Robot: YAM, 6 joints.
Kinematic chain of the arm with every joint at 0, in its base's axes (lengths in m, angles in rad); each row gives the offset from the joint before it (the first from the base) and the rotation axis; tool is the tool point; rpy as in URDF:
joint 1: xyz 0 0 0.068 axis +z
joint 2: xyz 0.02 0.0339 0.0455 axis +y
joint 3: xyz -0.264 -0.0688 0 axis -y
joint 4: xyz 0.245 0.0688 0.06 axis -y
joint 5: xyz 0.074 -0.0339 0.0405 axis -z
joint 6: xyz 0.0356 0 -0.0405 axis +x
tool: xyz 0 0 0 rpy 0 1.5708 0
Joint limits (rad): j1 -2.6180..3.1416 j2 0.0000..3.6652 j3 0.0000..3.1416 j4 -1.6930..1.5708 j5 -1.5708..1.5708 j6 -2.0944..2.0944
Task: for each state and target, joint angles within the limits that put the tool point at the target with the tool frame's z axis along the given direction. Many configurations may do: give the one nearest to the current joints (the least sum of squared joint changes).
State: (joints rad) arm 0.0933 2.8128 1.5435 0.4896 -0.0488 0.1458
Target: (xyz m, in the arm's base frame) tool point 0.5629 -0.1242 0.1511 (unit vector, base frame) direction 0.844 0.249 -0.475
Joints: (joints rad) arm -0.2447 2.5544 2.1046 -0.1097 -0.4624 0.1458
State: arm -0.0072 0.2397 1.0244 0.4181 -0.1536 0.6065
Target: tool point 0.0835 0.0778 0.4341 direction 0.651 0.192 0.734
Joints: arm 0.8663 0.6392 0.7153 0.8362 0.3809 0.6065
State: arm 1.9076 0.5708 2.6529 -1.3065 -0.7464 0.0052
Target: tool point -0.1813 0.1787 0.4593 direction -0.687 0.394 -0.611
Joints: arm 2.3319 1.3821 1.8018 -1.0974 -0.2276 0.0052
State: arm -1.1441 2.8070 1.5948 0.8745 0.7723 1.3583
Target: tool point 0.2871 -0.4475 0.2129 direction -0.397 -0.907 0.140
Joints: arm -0.9432 2.3894 1.7160 0.9459 1.0237 1.3583
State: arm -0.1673 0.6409 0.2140 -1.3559 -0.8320 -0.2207
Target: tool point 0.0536 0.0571 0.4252 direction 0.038 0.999 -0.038
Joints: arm 0.3912 0.5859 1.1059 -0.6111 -1.1400 -0.2207
